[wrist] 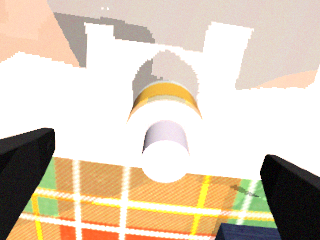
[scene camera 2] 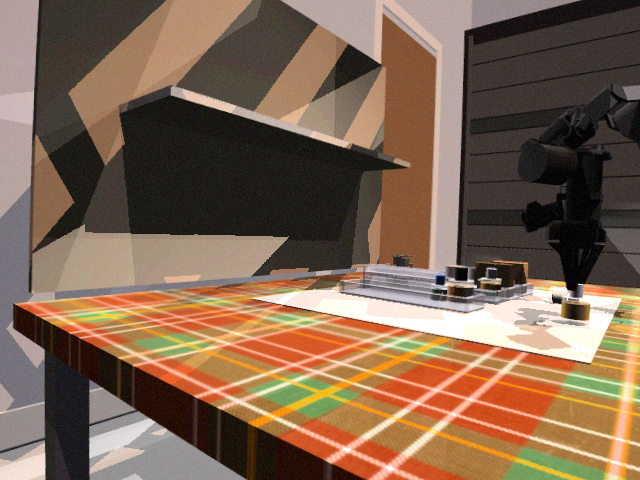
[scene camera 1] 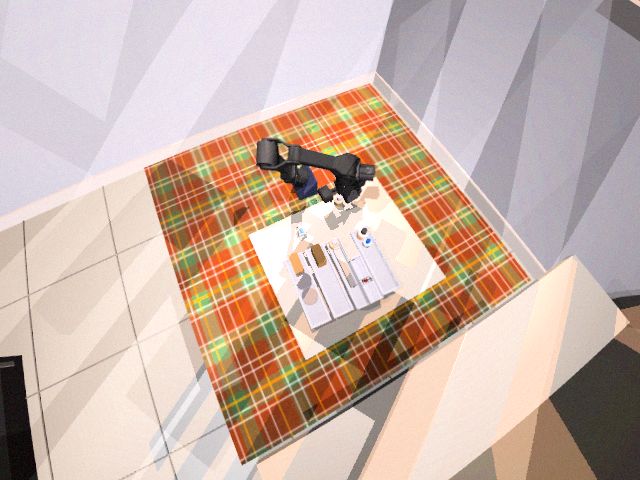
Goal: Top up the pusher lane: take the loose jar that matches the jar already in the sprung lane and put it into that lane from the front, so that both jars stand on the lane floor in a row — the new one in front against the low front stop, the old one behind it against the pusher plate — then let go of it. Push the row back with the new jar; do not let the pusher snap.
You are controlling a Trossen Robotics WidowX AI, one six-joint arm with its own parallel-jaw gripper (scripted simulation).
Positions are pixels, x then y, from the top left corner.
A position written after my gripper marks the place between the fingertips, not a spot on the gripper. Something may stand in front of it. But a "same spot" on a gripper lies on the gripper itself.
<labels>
My gripper shows in the wrist view, in scene camera 2 and in scene camera 1 [340, 197]. The same spot on my gripper: [wrist: 284, 183] is [scene camera 2: 582, 275].
</labels>
